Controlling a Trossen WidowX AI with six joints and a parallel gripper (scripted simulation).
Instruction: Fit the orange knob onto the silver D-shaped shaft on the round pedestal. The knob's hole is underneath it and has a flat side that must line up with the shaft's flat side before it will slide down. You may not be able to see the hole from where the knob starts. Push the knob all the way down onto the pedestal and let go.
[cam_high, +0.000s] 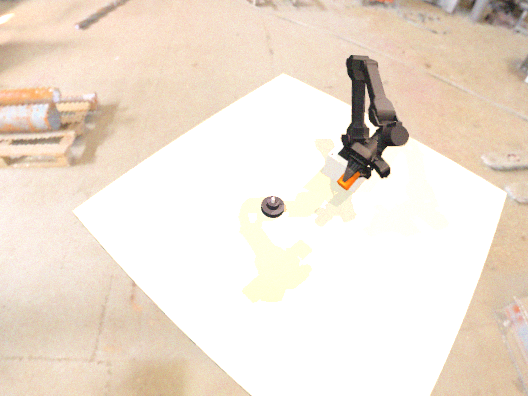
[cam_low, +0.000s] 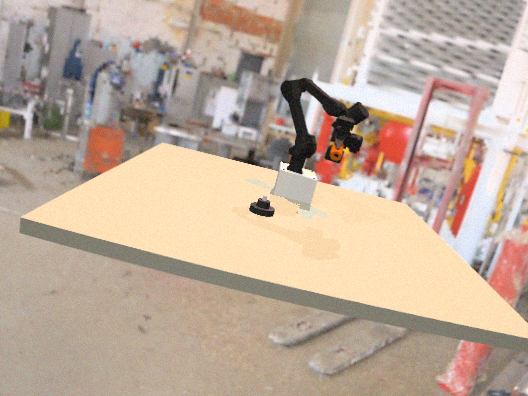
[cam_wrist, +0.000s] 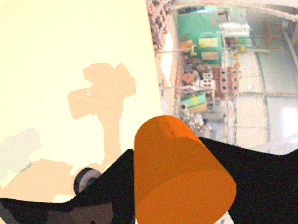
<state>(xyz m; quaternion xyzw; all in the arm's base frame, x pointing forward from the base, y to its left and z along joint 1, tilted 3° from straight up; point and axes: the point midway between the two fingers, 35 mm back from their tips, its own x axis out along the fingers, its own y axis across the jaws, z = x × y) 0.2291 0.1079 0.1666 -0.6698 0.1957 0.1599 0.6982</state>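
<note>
Right now the dark round pedestal is 21 cm below my gripper tip, 20 cm to the right of it and 7 cm ahead of it. Also, from my gripper tip: orange knob (3 cm behind, 2 cm above).
</note>
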